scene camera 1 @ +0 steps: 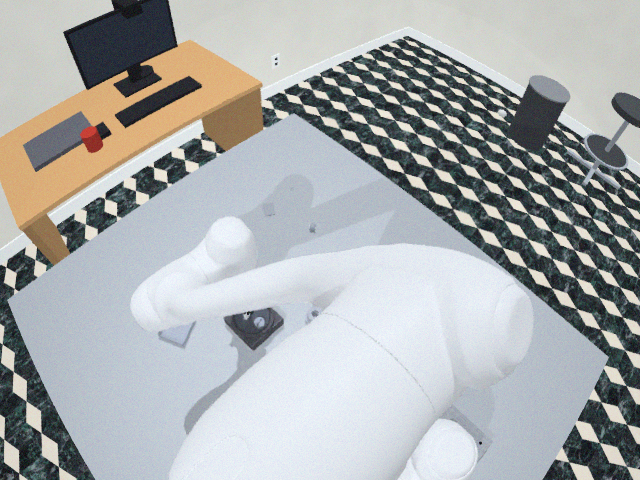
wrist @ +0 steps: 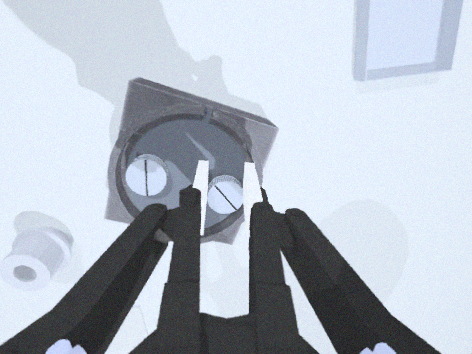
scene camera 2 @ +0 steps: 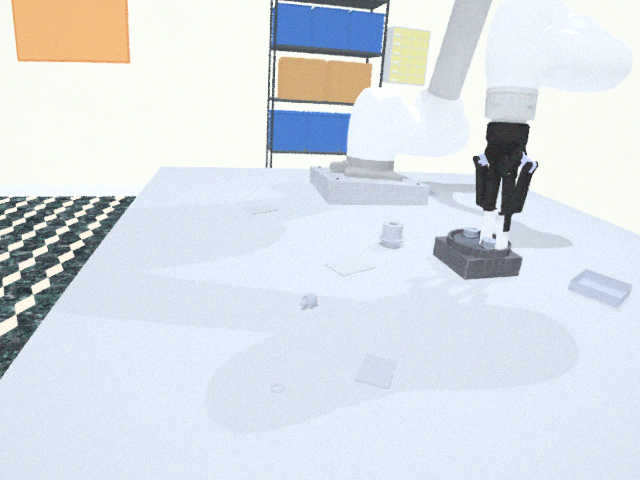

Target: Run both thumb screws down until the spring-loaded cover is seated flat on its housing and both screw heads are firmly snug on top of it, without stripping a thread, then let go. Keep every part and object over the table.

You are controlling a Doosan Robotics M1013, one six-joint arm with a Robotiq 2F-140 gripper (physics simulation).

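Note:
The dark square housing stands on the table, with the round grey cover inside its raised ring. Two silver slotted screw heads show on the cover: one screw stands free at the left in the wrist view, the other screw is between my fingertips. My gripper points down and is shut on this second screw's head. The screw shafts and the gap under the cover are hidden, so I cannot tell how deep either screw sits.
A shallow tray lies beside the housing. A pale flanged cylinder stands on its other side. A small fitting, a flat square and a thin ring lie on the table.

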